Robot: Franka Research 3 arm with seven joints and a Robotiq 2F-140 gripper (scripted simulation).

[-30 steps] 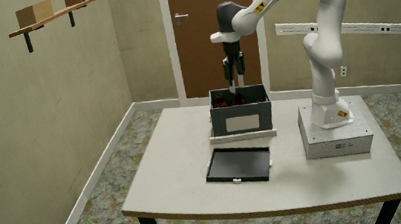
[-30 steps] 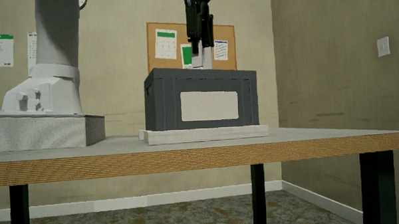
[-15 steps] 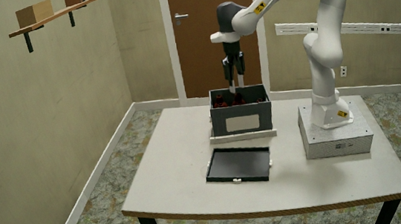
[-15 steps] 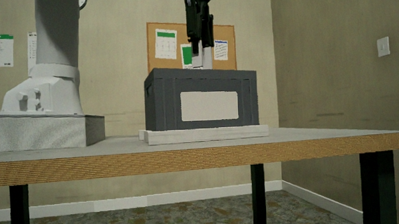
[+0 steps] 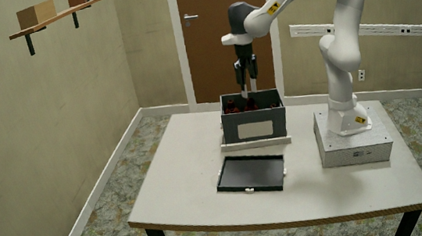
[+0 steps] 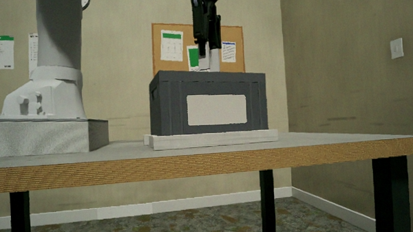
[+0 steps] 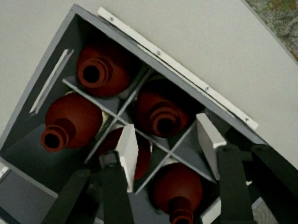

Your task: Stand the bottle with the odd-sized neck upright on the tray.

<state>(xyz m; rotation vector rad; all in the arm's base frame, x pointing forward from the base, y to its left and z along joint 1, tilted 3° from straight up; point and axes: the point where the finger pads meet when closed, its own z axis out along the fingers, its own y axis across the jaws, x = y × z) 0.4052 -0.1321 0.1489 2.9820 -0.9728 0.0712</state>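
Now: hand 10 mm past the dark grey crate, 40 mm to the right of it and 130 mm above it. Round my hand: dark tray: 20 mm behind, 330 mm to the left, 200 mm below.
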